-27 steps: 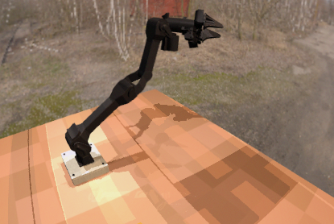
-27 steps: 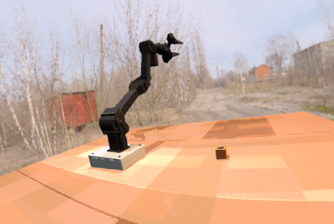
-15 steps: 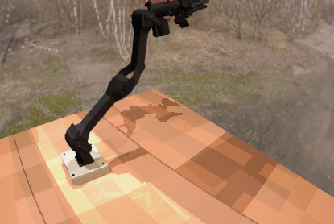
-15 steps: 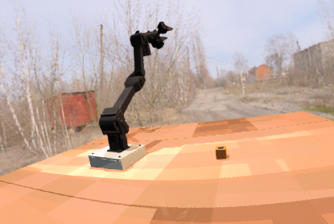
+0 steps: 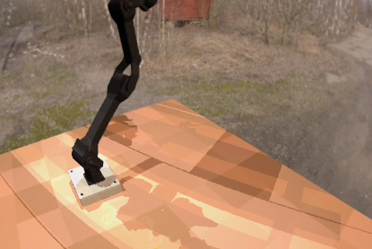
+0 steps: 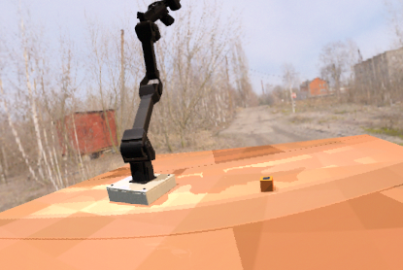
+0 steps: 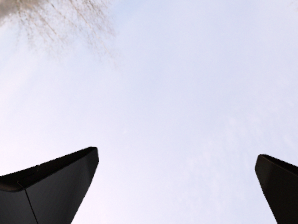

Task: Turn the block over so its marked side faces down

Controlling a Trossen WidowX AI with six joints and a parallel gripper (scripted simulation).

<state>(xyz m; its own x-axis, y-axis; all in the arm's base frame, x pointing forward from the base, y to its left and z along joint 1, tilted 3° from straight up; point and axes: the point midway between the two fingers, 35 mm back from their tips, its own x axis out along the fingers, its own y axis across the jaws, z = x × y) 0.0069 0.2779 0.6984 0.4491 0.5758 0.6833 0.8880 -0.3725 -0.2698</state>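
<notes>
The orange block lies 74 cm below my gripper tip, 30 cm ahead of it and 28 cm to the right of it.
</notes>
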